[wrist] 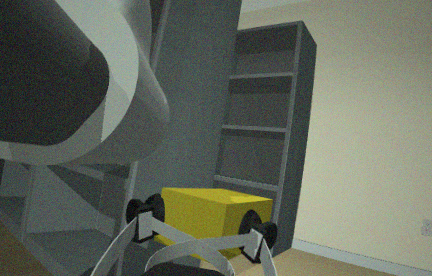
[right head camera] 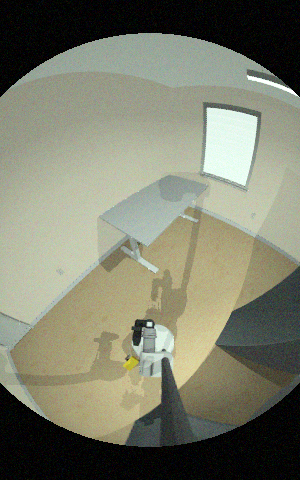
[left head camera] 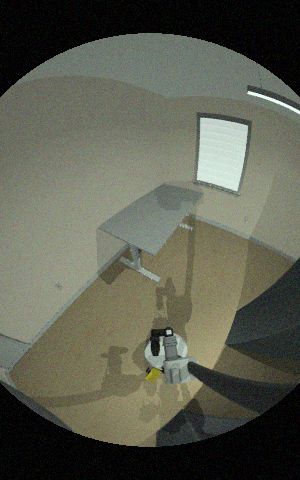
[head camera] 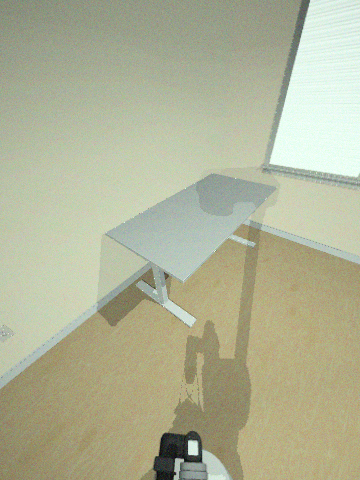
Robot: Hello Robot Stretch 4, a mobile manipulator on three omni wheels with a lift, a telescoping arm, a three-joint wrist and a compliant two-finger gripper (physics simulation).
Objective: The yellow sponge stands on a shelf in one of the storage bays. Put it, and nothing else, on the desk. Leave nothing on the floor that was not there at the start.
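Places are measured from the robot's base along level axes (x left, y back, z up), in metres.
Pixels of known places: gripper, fingertip midpoint: (wrist: 202,218) (right head camera: 133,362) (left head camera: 155,373).
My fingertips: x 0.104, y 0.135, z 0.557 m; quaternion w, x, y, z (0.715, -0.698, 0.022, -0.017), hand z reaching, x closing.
Note:
Behind a point stands the place of what it marks.
The yellow sponge (wrist: 200,215) @[z 0.568, x 0.100, y 0.093 m] (left head camera: 153,374) @[z 0.581, x 0.116, y 0.137 m] (right head camera: 131,363) @[z 0.581, x 0.111, y 0.138 m] is a yellow block held between the two black finger pads in the wrist view. My gripper (wrist: 202,218) @[z 0.557, x 0.104, y 0.135 m] is shut on it. In the left and right head camera views the sponge shows beside the robot's round white base, above the floor. The desk (head camera: 185,225) @[z 0.692, x 0.032, y -1.321 m] (left head camera: 145,220) @[z 0.692, x 0.088, y -1.262 m] (right head camera: 150,210) @[z 0.693, x 0.019, y -1.269 m] has a grey rectangular top on pale legs. It stands ahead along the wall, apart from the gripper and the sponge. In the head camera view the gripper's fingers and the sponge do not show.
Dark storage shelving (wrist: 300,125) @[z 1.033, x 0.874, y 2.057 m] with several shelves stands against a wall in the wrist view. A dark unit (left head camera: 270,320) @[z 0.720, x -0.743, y 0.005 m] (right head camera: 270,320) @[z 0.812, x -0.773, y -0.032 m] stands to the right in both side head views. A window (head camera: 320,100) @[z 1.378, x -1.109, y -2.123 m] is in the wall right of the desk. The robot's shadow falls across the floor before the desk.

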